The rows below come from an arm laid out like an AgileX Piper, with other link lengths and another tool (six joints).
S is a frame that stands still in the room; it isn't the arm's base.
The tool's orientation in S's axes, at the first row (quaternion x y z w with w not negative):
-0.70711 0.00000 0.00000 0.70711
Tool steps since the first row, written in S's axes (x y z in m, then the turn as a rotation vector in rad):
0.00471 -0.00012 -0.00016 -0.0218 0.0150 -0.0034
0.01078 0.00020 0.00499 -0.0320 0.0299 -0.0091
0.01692 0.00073 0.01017 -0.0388 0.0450 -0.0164
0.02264 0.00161 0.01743 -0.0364 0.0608 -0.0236
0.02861 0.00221 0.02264 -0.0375 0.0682 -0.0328
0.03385 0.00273 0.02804 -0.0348 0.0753 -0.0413
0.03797 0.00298 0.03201 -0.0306 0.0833 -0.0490
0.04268 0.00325 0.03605 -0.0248 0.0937 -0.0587
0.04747 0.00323 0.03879 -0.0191 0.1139 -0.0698
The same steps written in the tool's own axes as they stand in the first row. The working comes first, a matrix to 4 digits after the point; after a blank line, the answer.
The tool's axes in the first row as the columns of a matrix, in S's axes (used below as rounded here):
1.0000 0.0000 0.0000
0.0000 0.0000 1.0000
0.0000 -1.0000 0.0000

0.00471 0.00016 -0.00012 -0.0218 0.0034 0.0150
0.01078 -0.00499 0.00020 -0.0320 0.0091 0.0299
0.01692 -0.01017 0.00073 -0.0388 0.0164 0.0450
0.02264 -0.01743 0.00161 -0.0364 0.0236 0.0608
0.02861 -0.02264 0.00221 -0.0375 0.0328 0.0682
0.03385 -0.02804 0.00273 -0.0348 0.0413 0.0753
0.03797 -0.03201 0.00298 -0.0306 0.0490 0.0833
0.04268 -0.03605 0.00325 -0.0248 0.0587 0.0937
0.04747 -0.03879 0.00323 -0.0191 0.0698 0.1139

